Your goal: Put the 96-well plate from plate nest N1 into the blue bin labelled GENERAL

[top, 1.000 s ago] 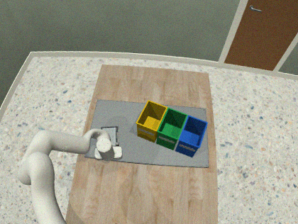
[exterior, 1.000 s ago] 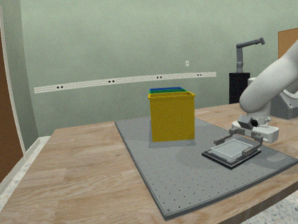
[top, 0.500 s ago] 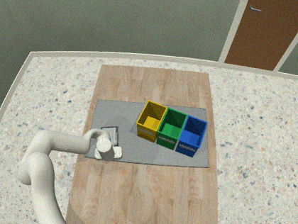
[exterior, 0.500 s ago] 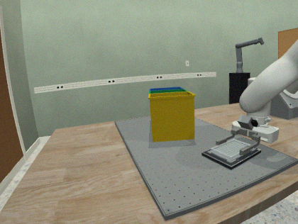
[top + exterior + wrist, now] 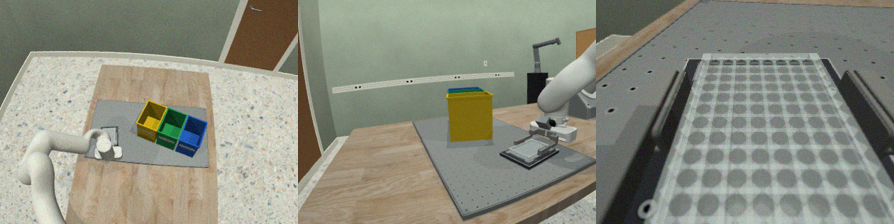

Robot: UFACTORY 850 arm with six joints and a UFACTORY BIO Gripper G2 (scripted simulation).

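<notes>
Now: the clear 96-well plate 1 cm below my hand. Round my hand: yellow bin 7 cm ahead, 27 cm to the right, 6 cm above; black plate nest 2 cm below; green bin 2 cm ahead, 39 cm to the right, 6 cm above.
</notes>
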